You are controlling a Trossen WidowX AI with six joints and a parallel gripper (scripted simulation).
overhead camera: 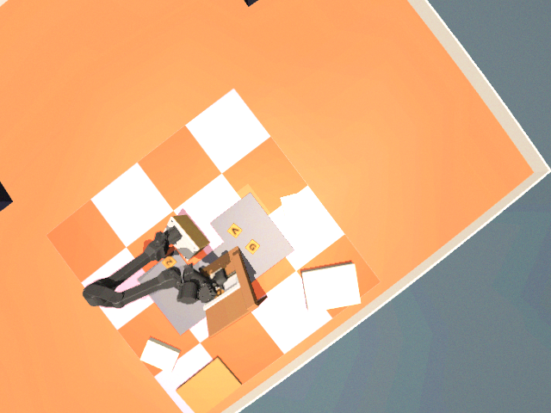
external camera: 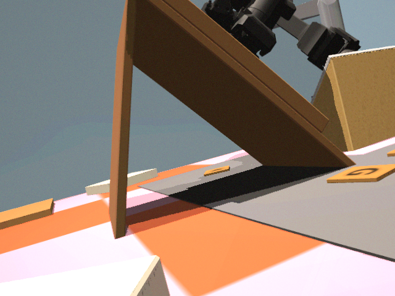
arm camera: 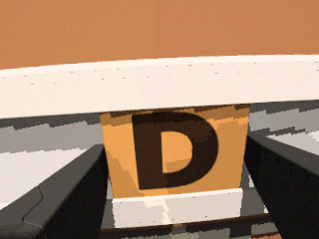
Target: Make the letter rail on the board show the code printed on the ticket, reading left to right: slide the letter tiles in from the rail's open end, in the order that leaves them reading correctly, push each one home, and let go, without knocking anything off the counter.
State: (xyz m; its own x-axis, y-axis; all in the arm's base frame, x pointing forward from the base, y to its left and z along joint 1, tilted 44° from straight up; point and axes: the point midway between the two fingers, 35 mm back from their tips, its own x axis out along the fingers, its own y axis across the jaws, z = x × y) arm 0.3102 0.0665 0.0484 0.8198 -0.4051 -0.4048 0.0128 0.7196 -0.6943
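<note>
The white ticket is 5 cm behind my gripper tip and 7 cm below it. Also, from my gripper tip: orange d tile (right at my gripper tip); then g tile (7 cm behind, 22 cm to the left, 15 cm below); then grey mat (14 cm behind, 16 cm below).
</note>
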